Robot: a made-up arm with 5 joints.
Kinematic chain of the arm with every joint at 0, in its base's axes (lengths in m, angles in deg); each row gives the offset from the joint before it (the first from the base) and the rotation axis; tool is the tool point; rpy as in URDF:
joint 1: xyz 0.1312 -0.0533 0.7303 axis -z
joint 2: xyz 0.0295 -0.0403 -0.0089 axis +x
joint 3: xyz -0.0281 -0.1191 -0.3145 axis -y
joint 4: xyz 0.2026 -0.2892 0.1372 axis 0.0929 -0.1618 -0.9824
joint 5: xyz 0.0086 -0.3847 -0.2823 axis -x
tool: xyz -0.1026 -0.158 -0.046 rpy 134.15 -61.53 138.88
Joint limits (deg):
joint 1: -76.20..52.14
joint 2: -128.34..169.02
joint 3: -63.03..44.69
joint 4: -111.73..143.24
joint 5: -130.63..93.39
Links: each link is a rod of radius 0.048 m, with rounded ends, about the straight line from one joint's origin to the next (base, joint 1, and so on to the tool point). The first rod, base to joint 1, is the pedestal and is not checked.
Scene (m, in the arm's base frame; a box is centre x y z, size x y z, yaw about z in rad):
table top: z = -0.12
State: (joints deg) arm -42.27 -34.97 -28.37 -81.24 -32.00
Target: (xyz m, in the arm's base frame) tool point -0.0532 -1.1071 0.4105
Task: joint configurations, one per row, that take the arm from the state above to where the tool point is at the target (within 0.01 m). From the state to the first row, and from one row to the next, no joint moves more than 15 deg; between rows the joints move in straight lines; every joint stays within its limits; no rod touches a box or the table.
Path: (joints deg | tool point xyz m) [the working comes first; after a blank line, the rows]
Joints at the target: 28.55 -43.26 -31.68 -111.73 -70.18
Straight joint move there: clear.

1: -28.11 -36.63 -29.03 -87.34 -39.64 | 1.0126 -0.7906 0.4076
2: -13.94 -38.29 -29.69 -93.44 -47.27 | 0.7846 -0.9761 0.4012
3: 0.22 -39.94 -30.35 -99.53 -54.91 | 0.5176 -1.0950 0.3994
4: 14.39 -41.60 -31.02 -105.63 -62.54 | 0.2310 -1.1393 0.4025
5: 28.55 -43.26 -31.68 -111.73 -70.18 | -0.0532 -1.1071 0.4105

